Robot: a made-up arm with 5 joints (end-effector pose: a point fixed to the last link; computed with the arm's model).
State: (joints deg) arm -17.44 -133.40 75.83 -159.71 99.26
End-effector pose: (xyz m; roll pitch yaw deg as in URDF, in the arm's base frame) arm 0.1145 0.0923 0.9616 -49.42 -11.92 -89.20
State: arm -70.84 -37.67 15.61 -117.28 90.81
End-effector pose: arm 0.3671 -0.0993 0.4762 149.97 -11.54 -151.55
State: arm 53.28 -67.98 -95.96 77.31 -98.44
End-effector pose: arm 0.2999 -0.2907 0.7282 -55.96 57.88 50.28
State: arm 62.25 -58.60 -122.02 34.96 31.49
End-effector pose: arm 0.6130 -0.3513 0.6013 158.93 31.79 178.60
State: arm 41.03 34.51 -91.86 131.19 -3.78
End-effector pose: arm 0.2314 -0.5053 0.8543 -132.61 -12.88 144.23
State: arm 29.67 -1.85 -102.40 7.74 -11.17
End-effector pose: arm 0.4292 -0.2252 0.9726 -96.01 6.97 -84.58
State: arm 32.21 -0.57 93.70 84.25 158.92
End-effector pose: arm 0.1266 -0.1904 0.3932 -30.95 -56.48 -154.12
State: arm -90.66 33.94 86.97 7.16 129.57
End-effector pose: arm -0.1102 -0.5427 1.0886 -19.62 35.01 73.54
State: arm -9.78 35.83 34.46 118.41 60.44
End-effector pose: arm 0.3118 -0.5783 0.8441 10.08 7.46 90.23
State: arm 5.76 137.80 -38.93 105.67 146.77
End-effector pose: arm 0.0096 0.1179 0.8327 179.34 -15.16 -66.74
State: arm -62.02 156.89 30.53 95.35 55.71
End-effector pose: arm -0.1107 0.0997 1.0302 169.81 44.90 -25.97
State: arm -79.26 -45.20 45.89 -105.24 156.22
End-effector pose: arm -0.0519 -0.2517 0.3814 -60.14 -69.01 49.79
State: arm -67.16 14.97 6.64 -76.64 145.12
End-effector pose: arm 0.5105 -0.4810 0.5955 -83.64 -21.51 154.76
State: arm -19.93 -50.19 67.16 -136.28 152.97
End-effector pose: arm -0.0479 0.1432 0.6323 32.04 -29.24 -75.52
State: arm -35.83 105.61 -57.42 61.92 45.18
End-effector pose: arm 0.2131 0.1731 1.1113 34.00 41.02 -143.36
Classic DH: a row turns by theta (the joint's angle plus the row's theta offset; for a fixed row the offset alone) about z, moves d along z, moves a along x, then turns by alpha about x. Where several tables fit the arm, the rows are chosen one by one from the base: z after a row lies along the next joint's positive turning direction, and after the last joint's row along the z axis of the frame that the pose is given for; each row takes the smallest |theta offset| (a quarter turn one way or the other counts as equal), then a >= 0, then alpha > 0; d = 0 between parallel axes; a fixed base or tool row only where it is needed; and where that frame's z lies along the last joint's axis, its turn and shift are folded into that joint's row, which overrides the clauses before.
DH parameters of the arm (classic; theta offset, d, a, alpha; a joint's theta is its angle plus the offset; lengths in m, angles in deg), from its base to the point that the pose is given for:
base (fixed): -90 0.762 0.175 -90
joint 1: -74.09 0.2023 0.0365 -138.7
joint 2: 17.52 0.0718 0.0158 -130.93
joint 3: 11.46 0.0031 -0.1709 90.96
joint 4: -48.24 -0.3433 -0.0598 40.84
joint 5: -62.7 0.1118 -0.1907 51.05
tool (fixed): 16.34 0.0998 0 0

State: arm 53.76 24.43 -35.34 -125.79 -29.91
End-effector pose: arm 0.2235 -0.2783 0.7571 -56.40 -41.64 41.23
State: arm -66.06 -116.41 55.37 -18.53 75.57
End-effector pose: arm -0.1995 0.2221 0.9078 68.42 8.52 -85.62
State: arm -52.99 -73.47 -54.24 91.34 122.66
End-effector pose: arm 0.4489 -0.5097 0.8193 -17.87 12.60 127.87
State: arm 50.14 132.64 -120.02 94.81 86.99
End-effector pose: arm -0.2345 0.0208 0.8272 142.05 17.91 -22.15
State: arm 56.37 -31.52 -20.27 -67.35 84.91
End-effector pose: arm 0.4520 0.0788 0.9807 87.40 59.76 178.47
